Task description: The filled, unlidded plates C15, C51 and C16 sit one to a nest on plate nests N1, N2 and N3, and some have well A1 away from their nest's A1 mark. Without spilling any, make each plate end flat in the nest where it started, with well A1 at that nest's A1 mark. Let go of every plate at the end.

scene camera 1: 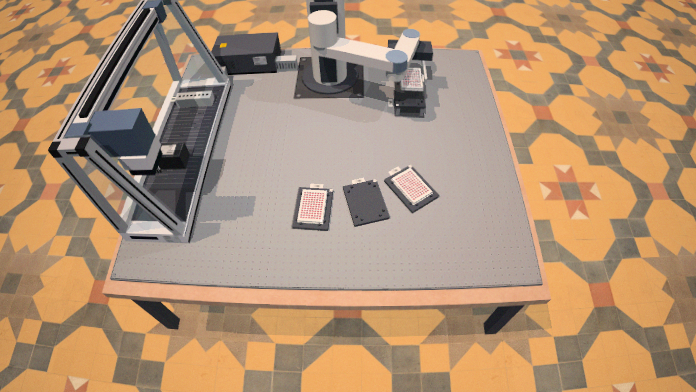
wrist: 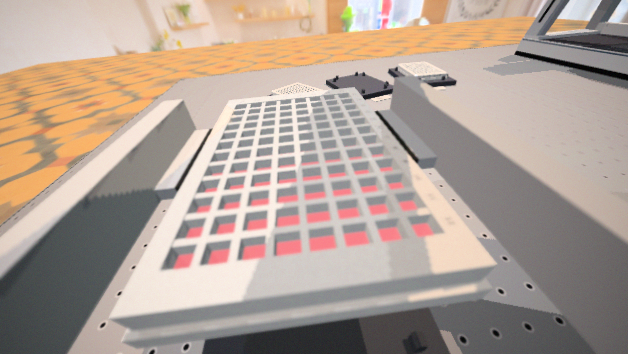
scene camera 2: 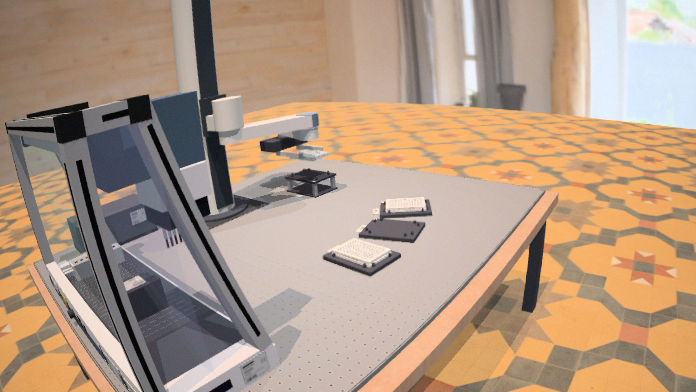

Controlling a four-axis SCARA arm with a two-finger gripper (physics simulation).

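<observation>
My gripper [scene camera 1: 412, 78] [scene camera 2: 314, 152] [wrist: 293, 108] is shut on a filled white plate [scene camera 1: 413, 80] [wrist: 295, 187], level above a dark raised stand [scene camera 1: 410, 106] [scene camera 2: 311, 176]. A filled plate [scene camera 1: 312, 206] [scene camera 2: 360, 251] [wrist: 422, 71] sits on the left nest [scene camera 1: 314, 227] [scene camera 2: 345, 264]. Another filled plate [scene camera 1: 411, 185] [scene camera 2: 406, 205] [wrist: 296, 90] sits on the right nest [scene camera 1: 425, 202] [scene camera 2: 406, 215]. The middle nest [scene camera 1: 365, 202] [scene camera 2: 395, 230] [wrist: 357, 84] is bare. Plate and nest labels are too small to read.
A framed machine [scene camera 1: 155, 142] [scene camera 2: 112, 260] with a blue-grey head stands along the left of the table [scene camera 1: 320, 265]. A black box [scene camera 1: 247, 52] stands at the back left, beside the arm's base [scene camera 1: 307, 90]. The held plate partly hides the right nest in the wrist view.
</observation>
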